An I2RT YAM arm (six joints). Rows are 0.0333 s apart.
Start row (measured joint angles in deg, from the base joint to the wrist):
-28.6, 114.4, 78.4, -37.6, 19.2, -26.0
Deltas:
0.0, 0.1, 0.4, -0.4, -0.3, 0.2
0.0, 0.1, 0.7, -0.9, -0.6, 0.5
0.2, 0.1, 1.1, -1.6, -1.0, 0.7
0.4, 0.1, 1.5, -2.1, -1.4, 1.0
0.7, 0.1, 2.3, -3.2, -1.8, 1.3
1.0, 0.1, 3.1, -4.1, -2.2, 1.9
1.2, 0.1, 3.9, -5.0, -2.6, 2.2
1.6, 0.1, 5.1, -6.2, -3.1, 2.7
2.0, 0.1, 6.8, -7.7, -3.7, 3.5
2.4, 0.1, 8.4, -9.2, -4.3, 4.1
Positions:
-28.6, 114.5, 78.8, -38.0, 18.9, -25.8
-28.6, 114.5, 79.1, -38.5, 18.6, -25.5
-28.4, 114.5, 79.5, -39.2, 18.2, -25.3
-28.2, 114.5, 79.9, -39.7, 17.8, -25.0
-27.9, 114.5, 80.7, -40.8, 17.4, -24.7
-27.6, 114.5, 81.5, -41.7, 17.0, -24.1
-27.4, 114.5, 82.3, -42.6, 16.6, -23.8
-27.0, 114.5, 83.5, -43.8, 16.1, -23.3
-26.6, 114.5, 85.2, -45.3, 15.5, -22.5
-26.2, 114.5, 86.8, -46.8, 14.9, -21.9

